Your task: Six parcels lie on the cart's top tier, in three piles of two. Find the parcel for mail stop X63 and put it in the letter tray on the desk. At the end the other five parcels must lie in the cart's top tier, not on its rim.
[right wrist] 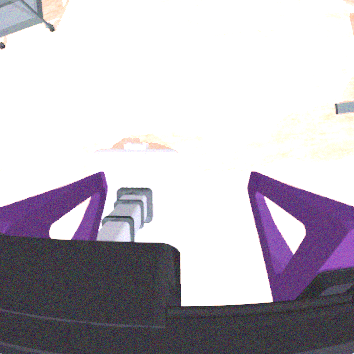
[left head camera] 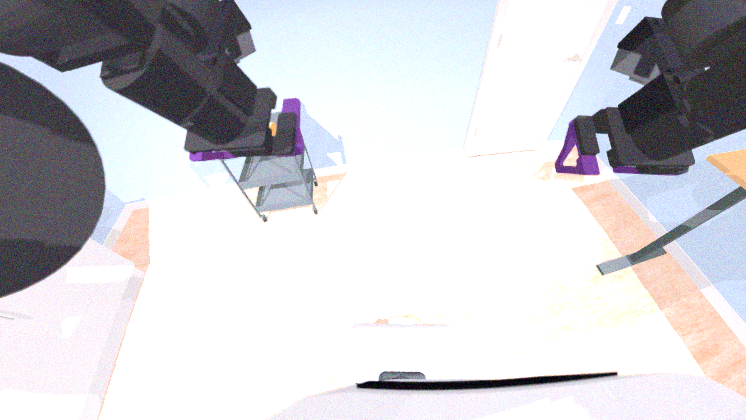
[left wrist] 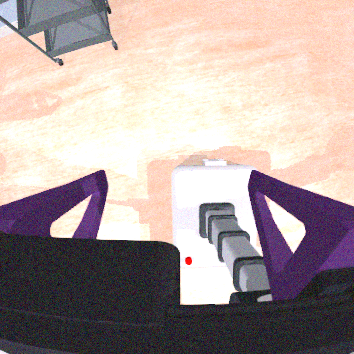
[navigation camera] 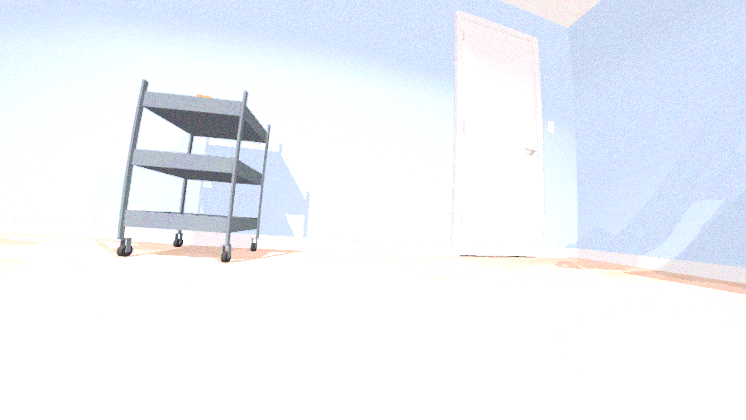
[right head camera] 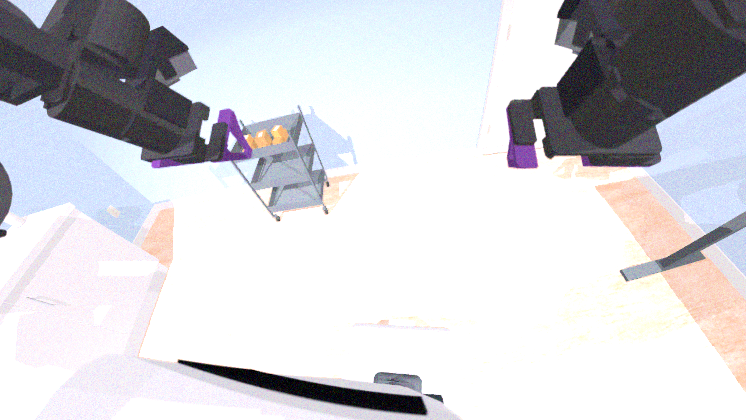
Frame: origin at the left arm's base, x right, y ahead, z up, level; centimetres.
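Seen in the pictures: left gripper, between the fingertips: [left head camera: 270,151] [left wrist: 177,177] [right head camera: 226,156]; right gripper, between the fingertips: [right wrist: 177,178] [left head camera: 585,168] [right head camera: 546,161].
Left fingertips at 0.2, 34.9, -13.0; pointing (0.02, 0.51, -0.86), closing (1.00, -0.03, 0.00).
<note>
A point is followed by its place in that frame, as x, y, z.
The grey three-tier cart [left head camera: 287,197] @(-63.0, 123.1, -127.7) [right head camera: 276,149] @(-52.3, 114.0, -71.7) [left wrist: 82,37] @(-61.0, 119.8, -127.7) [right wrist: 20,17] @(-58.7, 121.6, -127.7) [navigation camera: 193,103] @(-61.9, 112.3, -71.4) stands across the floor, left of centre in the head views. Orange parcels show in its top tier in the right head view: one at the right [right head camera: 279,134] @(-52.1, 123.3, -67.5), one in the middle [right head camera: 262,138] @(-60.4, 117.4, -65.0), and one partly behind the left finger [right head camera: 249,140]. Their labels are too small to read. My left gripper [left head camera: 250,154] [right head camera: 200,159] [left wrist: 177,177] @(0.2, 34.9, -13.0) is open and empty, well short of the cart. My right gripper [left head camera: 605,169] [right head camera: 557,164] @(45.1, 32.9, -14.6) [right wrist: 177,178] @(45.1, 32.9, -14.6) is open and empty. The letter tray does not show.
A desk [left head camera: 730,164] @(166.0, 73.3, -46.0) with a grey leg and foot stands at the right. A white door [left head camera: 532,78] @(126.7, 188.9, -65.6) [navigation camera: 495,135] @(120.6, 187.9, -40.0) is in the far wall, right of the cart. A pale block [left head camera: 52,313] @(-166.3, 11.1, -89.5) [right head camera: 78,286] @(-167.7, 17.8, -81.1) is at the lower left of the head views.
</note>
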